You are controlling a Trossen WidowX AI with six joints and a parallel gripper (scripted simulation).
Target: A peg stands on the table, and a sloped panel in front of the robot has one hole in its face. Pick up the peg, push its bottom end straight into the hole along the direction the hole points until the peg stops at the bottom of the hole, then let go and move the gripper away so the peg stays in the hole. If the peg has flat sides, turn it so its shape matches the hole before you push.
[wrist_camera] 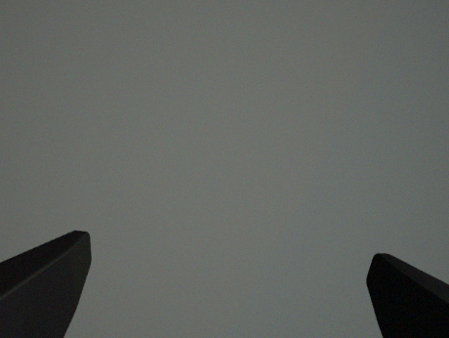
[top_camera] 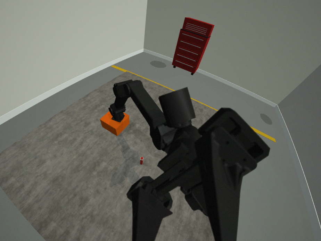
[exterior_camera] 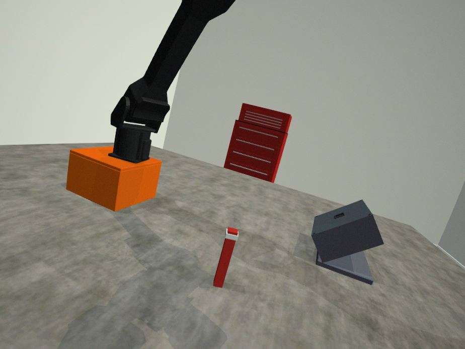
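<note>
My gripper tip is now 510 mm above the red square peg, 250 mm to the right of it and 100 mm past it. Also, from my gripper tip: grey sloped panel block: 500 mm below, 440 mm to the left, 110 mm ahead.
</note>
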